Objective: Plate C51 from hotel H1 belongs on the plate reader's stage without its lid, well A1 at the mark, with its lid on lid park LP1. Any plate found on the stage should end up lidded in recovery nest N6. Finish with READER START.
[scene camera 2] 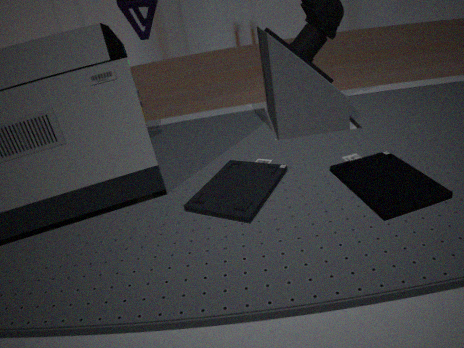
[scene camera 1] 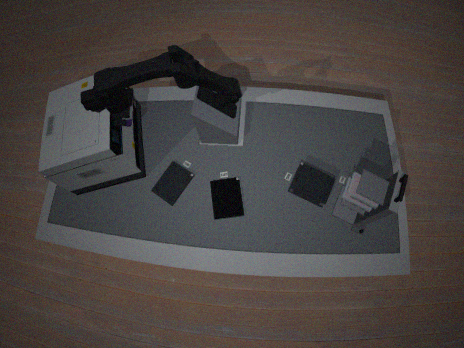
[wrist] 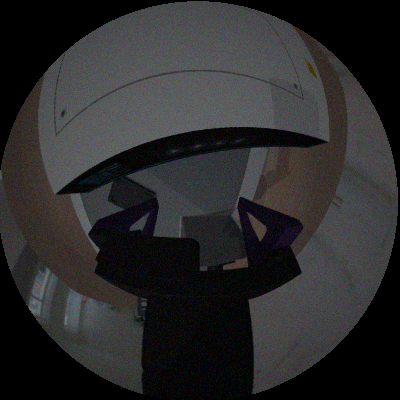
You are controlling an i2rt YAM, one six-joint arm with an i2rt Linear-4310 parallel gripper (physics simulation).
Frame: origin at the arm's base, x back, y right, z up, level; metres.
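Seen in the pictures: gripper, between the fingertips: (scene camera 2: 145,32) (scene camera 1: 129,114) (wrist: 197,201); arm's base, origin of its link: (scene camera 2: 297,56) (scene camera 1: 217,102) (wrist: 214,256).
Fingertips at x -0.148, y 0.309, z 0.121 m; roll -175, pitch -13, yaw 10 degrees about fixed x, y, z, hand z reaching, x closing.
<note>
Offsets run from my fingertips to a thing's top centre. "spot": to the spot under its first point.
My gripper (scene camera 1: 127,121) (scene camera 2: 144,37) (wrist: 197,201) is open and empty, its purple fingers wide apart, beside the front of the plate reader {dx -0.025, dy +0.242, dz +0.032 m} (scene camera 1: 75,125) (scene camera 2: 85,110) (wrist: 190,105). The reader is a pale box with a dark front edge. Its stage is hidden, so I cannot tell whether a plate is on it. At the right of scene camera 1, pale and pinkish plates {spot: dx -0.238, dy -0.852, dz -0.021 m} (scene camera 1: 361,195) show in a tilted grey rack {spot: dx -0.303, dy -0.946, dz -0.049 m} (scene camera 1: 382,217); C51 cannot be picked out. Several dark flat nests lie on the deck, among them a dark grey one {dx -0.174, dy -0.140, dz -0.257 m} (scene camera 1: 172,183) (scene camera 2: 240,190) and a black one {dx -0.217, dy -0.382, dz -0.255 m} (scene camera 1: 227,198) (scene camera 2: 392,185). Their labels are unreadable.
A grey wedge-shaped pedestal (scene camera 1: 217,122) (scene camera 2: 305,100) (wrist: 210,237) stands at the back under the arm's base. Another dark nest {dx -0.138, dy -0.728, dz -0.199 m} (scene camera 1: 312,183) lies left of the rack. A black handle-like part {spot: dx -0.236, dy -0.955, dz +0.073 m} (scene camera 1: 401,188) stands at the deck's right edge. The light is dim.
</note>
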